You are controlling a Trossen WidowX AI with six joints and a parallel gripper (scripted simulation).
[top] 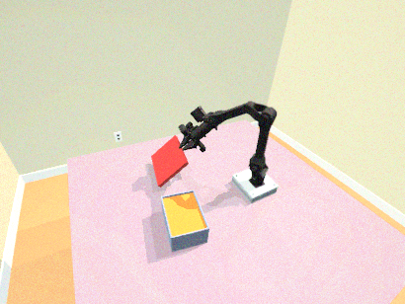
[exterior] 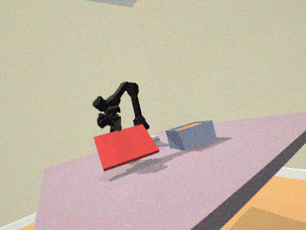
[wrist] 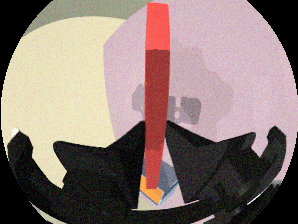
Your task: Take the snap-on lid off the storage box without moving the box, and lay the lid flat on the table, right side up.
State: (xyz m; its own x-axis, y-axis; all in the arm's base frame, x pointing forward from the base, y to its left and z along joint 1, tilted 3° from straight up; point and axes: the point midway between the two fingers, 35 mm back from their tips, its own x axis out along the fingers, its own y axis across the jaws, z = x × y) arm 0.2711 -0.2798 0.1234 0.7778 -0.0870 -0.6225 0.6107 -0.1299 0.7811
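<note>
Now: gripper tip 60 mm short of the red lid, 10 mm to the left of it and 50 mm above it. From my gripper tip the other things lie so: grey-blue storage box: 120 mm ahead, 330 mm to the left, 100 mm below.
</note>
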